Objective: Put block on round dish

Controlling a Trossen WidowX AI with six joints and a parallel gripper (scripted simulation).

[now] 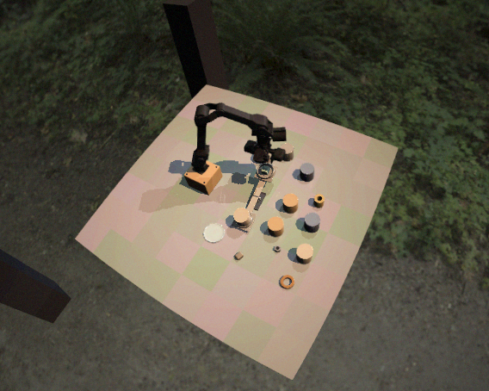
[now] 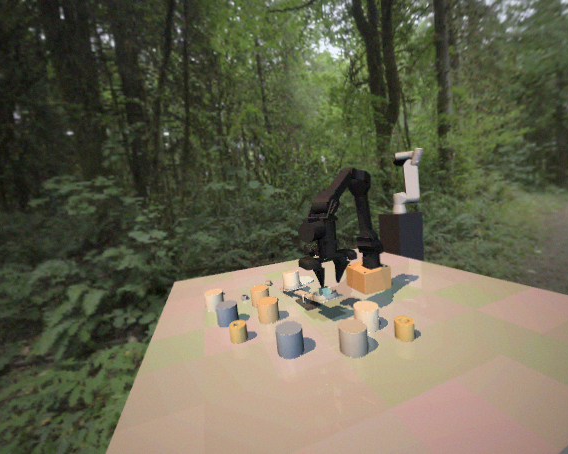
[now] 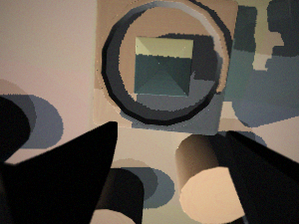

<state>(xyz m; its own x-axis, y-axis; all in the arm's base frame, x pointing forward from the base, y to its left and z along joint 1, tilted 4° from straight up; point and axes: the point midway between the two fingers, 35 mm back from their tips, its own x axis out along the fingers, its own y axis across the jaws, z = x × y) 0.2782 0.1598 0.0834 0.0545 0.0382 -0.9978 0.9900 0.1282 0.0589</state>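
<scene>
Now: the cup 40 mm ahead of my gripper tip, 300 mm to the right of it and 60 mm below it. Also, from my gripper tip: balance (30 mm ahead, 150 mm to the right, 80 mm below); nut (240 mm ahead, 320 mm to the right, 110 mm below); round dish (50 mm behind, 400 mm to the right, 110 mm below).
</scene>
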